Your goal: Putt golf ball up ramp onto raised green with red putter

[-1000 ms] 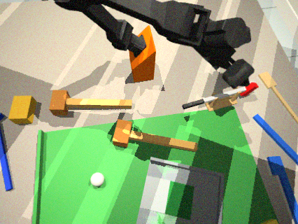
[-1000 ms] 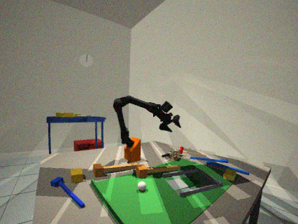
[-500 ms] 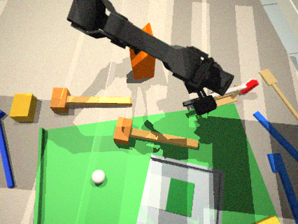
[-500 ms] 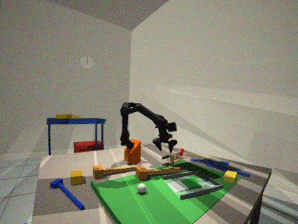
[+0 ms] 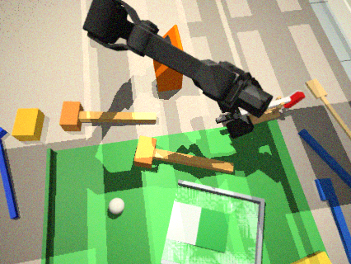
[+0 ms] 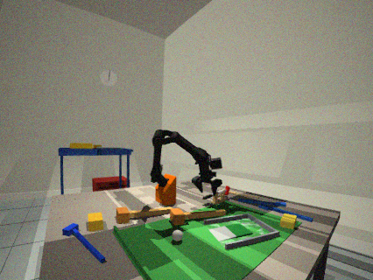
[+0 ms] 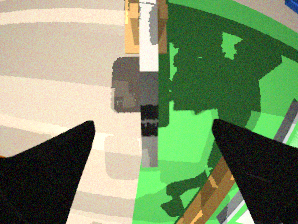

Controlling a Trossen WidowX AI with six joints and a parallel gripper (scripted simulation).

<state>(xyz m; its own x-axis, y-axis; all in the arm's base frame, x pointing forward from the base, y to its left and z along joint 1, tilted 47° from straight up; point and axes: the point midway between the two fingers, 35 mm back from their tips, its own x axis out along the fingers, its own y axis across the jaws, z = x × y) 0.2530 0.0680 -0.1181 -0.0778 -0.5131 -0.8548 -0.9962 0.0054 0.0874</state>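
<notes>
The red putter is 110 mm to the left of my gripper tip, 20 mm below it and 20 mm behind it. Round my gripper tip: tan paddle (360 mm to the left, 80 mm below); then white golf ball (380 mm to the right, 170 mm ahead, 60 mm below); then yellow block (600 mm to the right, 150 mm behind, 60 mm below).
</notes>
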